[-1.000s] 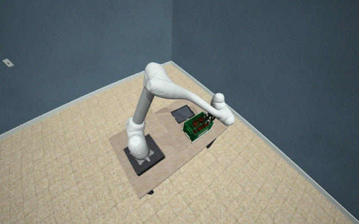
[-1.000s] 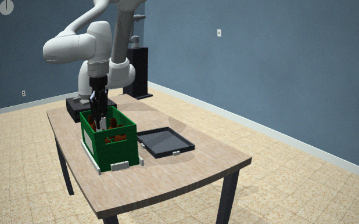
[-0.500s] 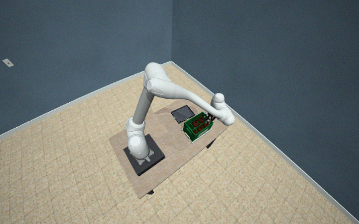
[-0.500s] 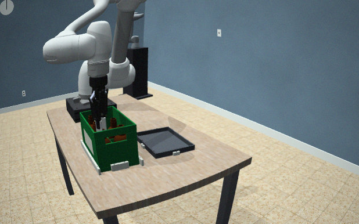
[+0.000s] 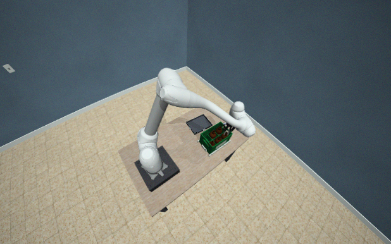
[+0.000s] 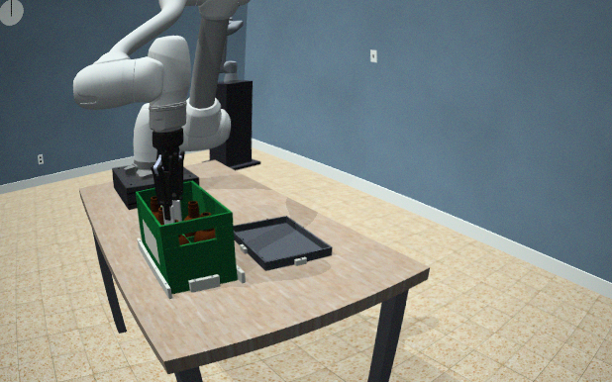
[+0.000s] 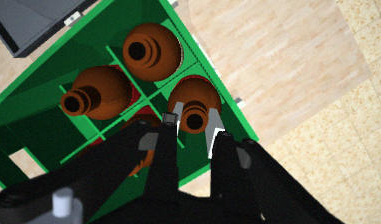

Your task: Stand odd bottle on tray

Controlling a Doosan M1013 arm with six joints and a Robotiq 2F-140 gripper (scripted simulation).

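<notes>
Right now the brown bottle is 10 mm ahead of my hand, 90 mm to the left of it and 90 mm below it. Also, from my hand: dark tray: 20 mm behind, 330 mm to the left, 160 mm below; then green crate: 80 mm behind, 60 mm to the left, 90 mm below.
</notes>
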